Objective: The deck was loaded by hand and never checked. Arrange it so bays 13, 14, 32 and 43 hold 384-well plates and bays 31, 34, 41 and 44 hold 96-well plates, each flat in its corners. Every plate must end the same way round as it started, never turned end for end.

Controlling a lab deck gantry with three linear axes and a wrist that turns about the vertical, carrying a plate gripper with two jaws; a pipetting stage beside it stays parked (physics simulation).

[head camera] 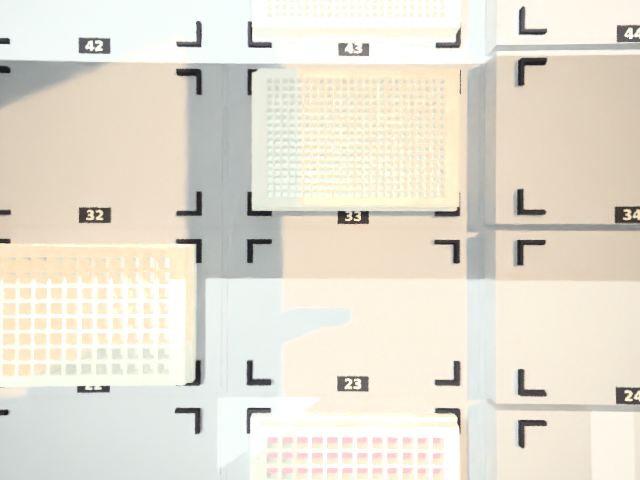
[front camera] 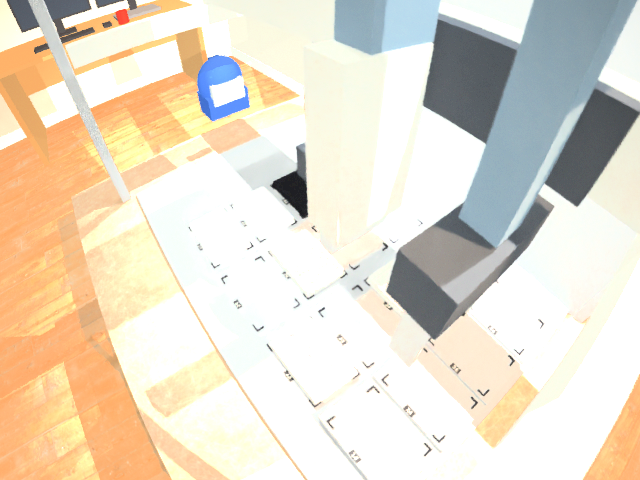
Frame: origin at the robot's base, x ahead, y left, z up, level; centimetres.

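Seen in the pictures: robot's base at its link origin: (front camera: 190, 227).
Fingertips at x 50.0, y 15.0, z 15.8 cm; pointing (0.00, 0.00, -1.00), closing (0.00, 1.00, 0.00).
Observation:
Offsets run from my fingertips to a thing's middle. "spot": to the spot under its first point.
My gripper (front camera: 439, 341) hangs above the deck near bay 33 in the front view. Its near jaw hangs bare and the far one is hard to make out; it looks open, with no plate visible under it. In the head view, a pale 384-well plate @[dx -10.8, dy +10.7, dz -15.1 cm] (head camera: 356, 139) lies in bay 33, another fine-grid plate @[spot: dx -10.7, dy +18.3, dz -14.4 cm] (head camera: 356, 10) is partly seen in bay 43, a pale 96-well plate @[dx -27.2, dy +0.0, dz -15.1 cm] (head camera: 93, 320) in bay 22, and a pink-welled 96-well plate @[spot: dx -10.8, dy -8.2, dz -14.4 cm] (head camera: 354, 454) in bay 13. Bays 32 and 23 show no plate. A black plate @[dx -43.6, dy +10.7, dz -15.1 cm] (front camera: 292, 191) is partly hidden behind the pipetting stage.
The parked pipetting stage (front camera: 361, 144) stands left of the gripper as a tall pale column. A grey post (front camera: 85, 111) rises at the deck's left corner. Beyond are a blue backpack (front camera: 222, 87) and a desk (front camera: 134, 38).

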